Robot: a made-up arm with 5 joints.
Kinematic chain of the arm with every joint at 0, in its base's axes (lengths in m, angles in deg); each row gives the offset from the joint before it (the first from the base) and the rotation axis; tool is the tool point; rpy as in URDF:
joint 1: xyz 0 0 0.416 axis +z
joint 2: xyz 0 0 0 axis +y
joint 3: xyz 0.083 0 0.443 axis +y
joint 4: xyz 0.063 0 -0.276 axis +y
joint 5: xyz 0.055 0 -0.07 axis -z
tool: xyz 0 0 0 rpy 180 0 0
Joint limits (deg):
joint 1: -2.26..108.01
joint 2: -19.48..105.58
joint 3: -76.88..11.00
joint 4: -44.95..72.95
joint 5: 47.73..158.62
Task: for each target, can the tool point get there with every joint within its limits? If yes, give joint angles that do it. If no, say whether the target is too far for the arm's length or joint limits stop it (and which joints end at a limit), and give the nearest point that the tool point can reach.
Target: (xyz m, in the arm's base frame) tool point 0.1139 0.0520 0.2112
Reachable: yes | joints 24.52 82.40 -9.75 29.77 59.16
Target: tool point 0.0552 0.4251 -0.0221
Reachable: yes | joints 82.60 88.27 -68.58 7.46 73.75
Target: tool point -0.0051 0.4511 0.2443
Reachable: yes | joints 90.65 54.21 -53.93 49.81 89.55
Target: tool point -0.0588 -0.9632 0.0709
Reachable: no: too far | nearest point 0.0525 -0.0021 0.0961 | short by 0.968 m
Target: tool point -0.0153 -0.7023 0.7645
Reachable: no: joint limits stop it (at a limit: joint 1, joint 2, joint 4) | nearest point 0.1398 -0.0055 0.6138 | short by 0.730 m
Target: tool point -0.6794 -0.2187 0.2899
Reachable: no: joint limits stop it (at a limit: joint 1, joint 2) | nearest point -0.0118 0.0364 0.2833 | short by 0.715 m
